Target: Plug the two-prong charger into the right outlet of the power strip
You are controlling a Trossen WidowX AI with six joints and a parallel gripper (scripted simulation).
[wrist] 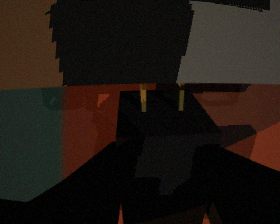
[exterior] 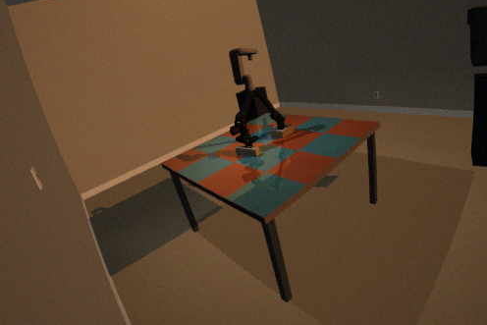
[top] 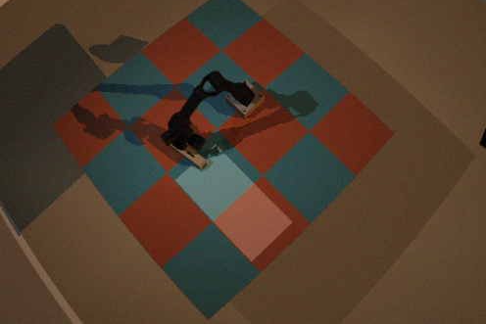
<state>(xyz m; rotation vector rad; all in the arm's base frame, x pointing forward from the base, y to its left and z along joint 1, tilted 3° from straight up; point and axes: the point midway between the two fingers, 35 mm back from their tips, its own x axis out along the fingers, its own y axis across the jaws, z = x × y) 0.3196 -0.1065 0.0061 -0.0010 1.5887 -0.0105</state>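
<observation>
My gripper tip is 20 mm short of the two-prong charger and 10 mm below it.
</observation>
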